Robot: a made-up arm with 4 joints.
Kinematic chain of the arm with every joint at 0, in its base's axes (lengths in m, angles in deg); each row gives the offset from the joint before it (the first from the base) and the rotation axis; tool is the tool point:
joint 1: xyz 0 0 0.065 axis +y
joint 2: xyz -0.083 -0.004 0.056 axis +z
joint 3: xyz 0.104 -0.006 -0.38 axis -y
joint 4: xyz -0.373 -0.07 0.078 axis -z
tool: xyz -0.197 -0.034 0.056
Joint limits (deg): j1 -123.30..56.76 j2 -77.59..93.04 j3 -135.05..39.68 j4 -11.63..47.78
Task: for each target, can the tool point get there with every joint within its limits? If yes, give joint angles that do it. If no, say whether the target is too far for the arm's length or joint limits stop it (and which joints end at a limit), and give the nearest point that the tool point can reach.
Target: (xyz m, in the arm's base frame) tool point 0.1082 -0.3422 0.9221
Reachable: no: joint limits stop it (at a limit: joint 3) | nearest point 0.0619 -0.2103 0.5557 | short by 0.392 m
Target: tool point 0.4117 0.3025 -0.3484
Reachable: yes | joints -98.35 -50.14 15.47 3.00
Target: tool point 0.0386 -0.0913 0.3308
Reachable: yes | joints 26.67 -1.38 -66.67 6.56
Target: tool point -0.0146 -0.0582 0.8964
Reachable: no: joint limits stop it (at a limit: joint 3) | nearest point -0.0093 -0.0403 0.5942 | short by 0.303 m
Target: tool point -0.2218 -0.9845 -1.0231
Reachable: no: too far | nearest point -0.1235 -0.4224 -0.5408 | short by 0.747 m
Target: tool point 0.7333 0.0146 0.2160
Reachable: no: joint limits stop it (at a limit: joint 3) | nearest point 0.5193 0.0097 0.1719 | short by 0.219 m
